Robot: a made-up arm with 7 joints.
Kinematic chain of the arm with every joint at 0, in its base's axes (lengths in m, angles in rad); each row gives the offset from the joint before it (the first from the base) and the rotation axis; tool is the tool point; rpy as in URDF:
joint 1: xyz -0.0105 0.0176 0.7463 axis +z
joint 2: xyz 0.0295 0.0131 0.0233 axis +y
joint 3: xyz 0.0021 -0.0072 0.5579 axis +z
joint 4: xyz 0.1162 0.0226 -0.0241 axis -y
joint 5: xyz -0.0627 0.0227 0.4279 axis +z
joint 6: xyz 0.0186 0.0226 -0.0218 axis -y
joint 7: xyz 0.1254 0 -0.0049 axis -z
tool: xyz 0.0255 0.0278 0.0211 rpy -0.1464 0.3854 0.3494
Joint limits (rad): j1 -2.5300..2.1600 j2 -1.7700..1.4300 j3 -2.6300..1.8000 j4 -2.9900..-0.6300 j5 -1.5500..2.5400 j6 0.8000..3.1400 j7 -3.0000..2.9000
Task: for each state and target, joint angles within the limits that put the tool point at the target. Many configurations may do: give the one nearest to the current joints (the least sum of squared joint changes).
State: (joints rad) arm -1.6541 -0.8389 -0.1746 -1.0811 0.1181 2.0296 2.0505
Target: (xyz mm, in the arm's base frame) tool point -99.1 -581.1 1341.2
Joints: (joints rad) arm -1.6140 -0.1565 -0.1465 -1.8549 0.1435 1.8479 2.0694
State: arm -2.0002 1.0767 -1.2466 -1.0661 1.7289 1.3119 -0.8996
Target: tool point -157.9 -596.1 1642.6
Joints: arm -1.2825 0.2868 -1.1066 -0.7984 1.7206 1.2300 -1.1433
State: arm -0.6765 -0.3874 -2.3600 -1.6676 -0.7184 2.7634 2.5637
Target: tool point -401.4 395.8 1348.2
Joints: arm -1.4439 -0.0408 -2.6300 -1.7839 -0.6029 2.9960 2.6343
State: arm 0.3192 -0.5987 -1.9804 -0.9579 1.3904 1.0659 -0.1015
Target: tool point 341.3 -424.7 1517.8
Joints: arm 0.5903 -0.3970 -1.3434 -1.4267 1.2204 0.8000 -0.1361
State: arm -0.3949 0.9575 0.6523 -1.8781 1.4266 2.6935 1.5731
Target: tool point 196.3 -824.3 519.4
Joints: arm -1.2916 1.1244 0.0612 -1.5212 1.3397 2.6125 1.5107
